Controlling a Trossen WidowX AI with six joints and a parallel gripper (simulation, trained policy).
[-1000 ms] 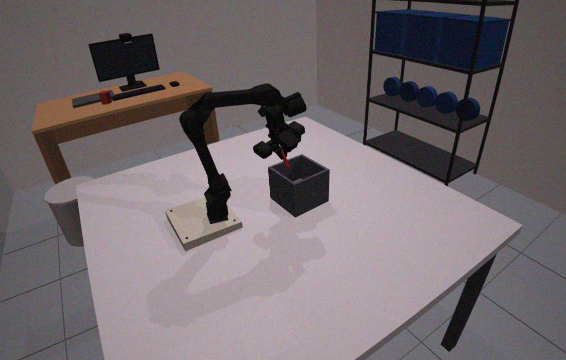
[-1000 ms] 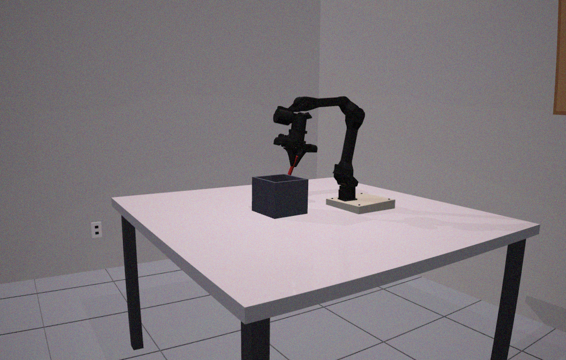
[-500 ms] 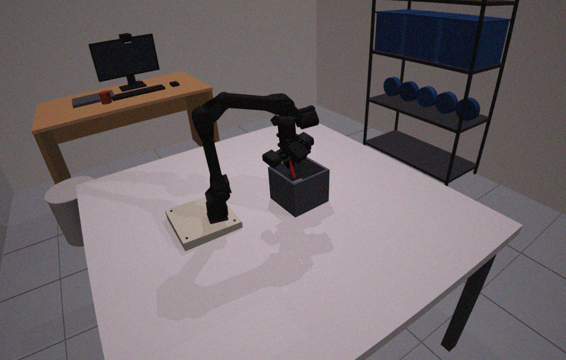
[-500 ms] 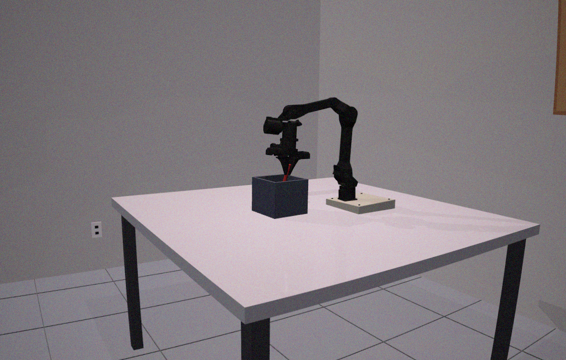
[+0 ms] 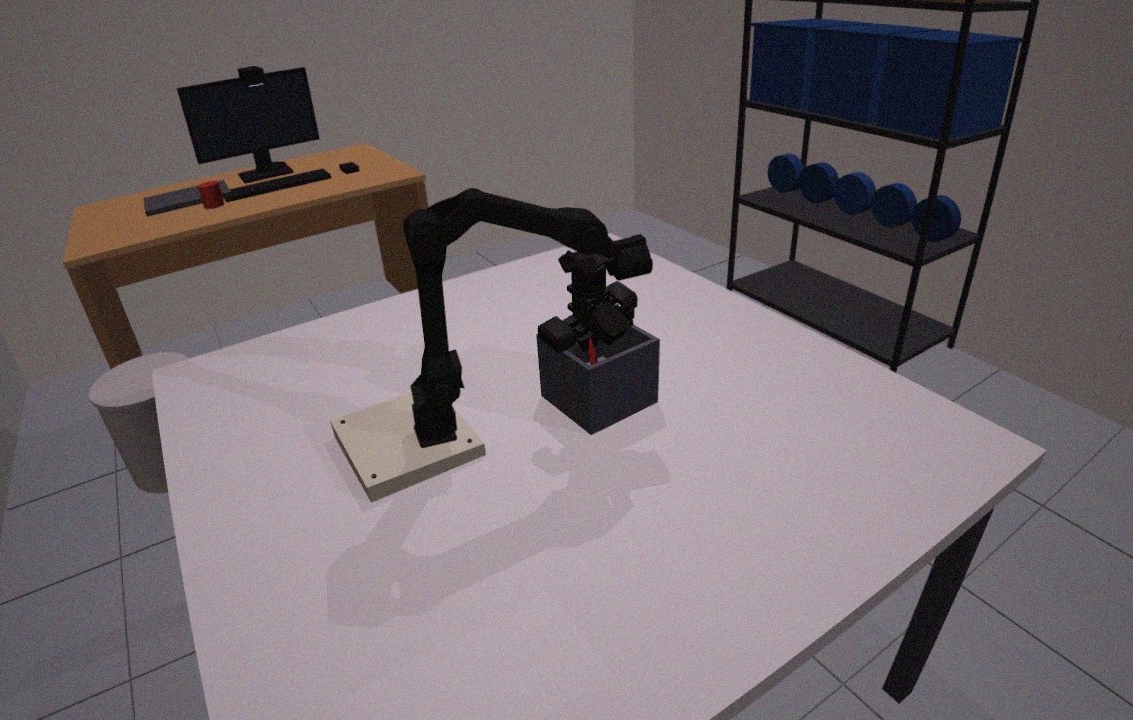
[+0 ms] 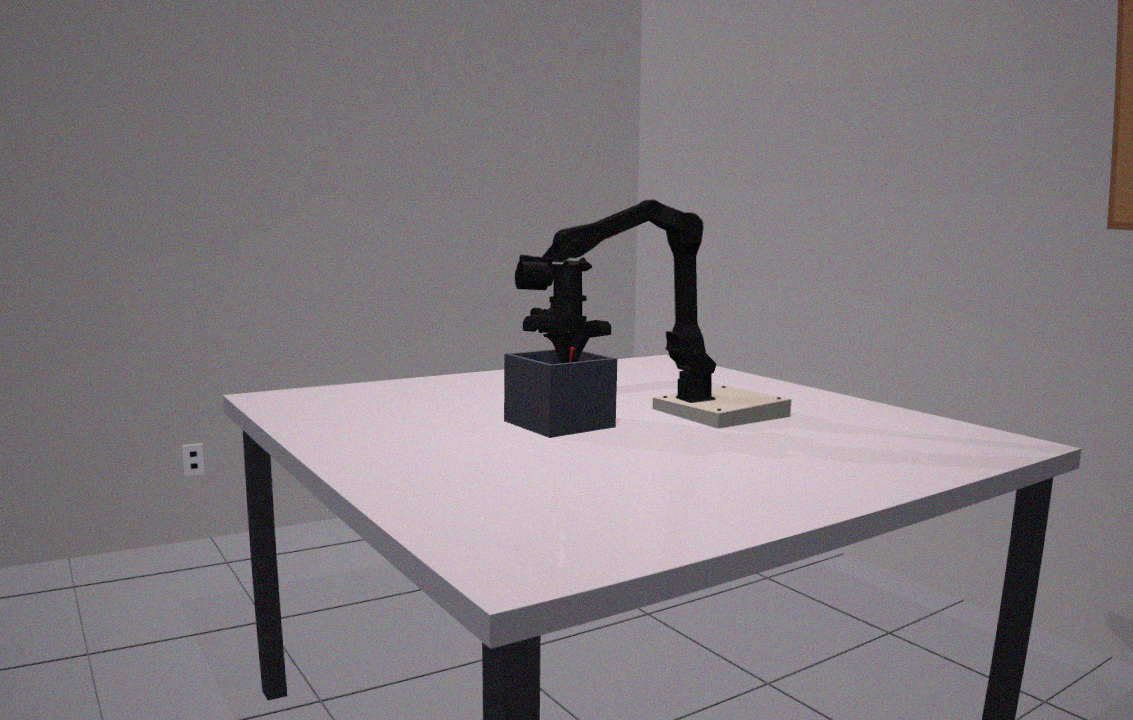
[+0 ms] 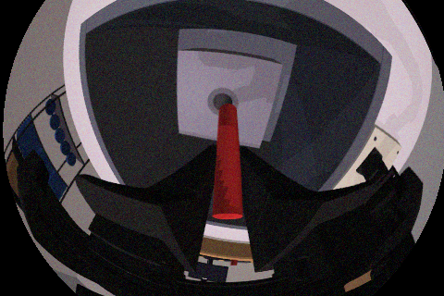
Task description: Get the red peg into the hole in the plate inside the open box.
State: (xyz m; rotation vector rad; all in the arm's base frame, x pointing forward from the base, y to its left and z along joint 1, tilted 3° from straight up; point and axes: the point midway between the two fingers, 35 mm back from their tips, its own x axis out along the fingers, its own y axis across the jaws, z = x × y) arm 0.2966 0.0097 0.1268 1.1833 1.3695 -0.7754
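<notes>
My gripper tip is right at the red peg. The rest, counted from my gripper tip: pale plate (10 mm ahead, 10 mm to the right, 70 mm below).
</notes>
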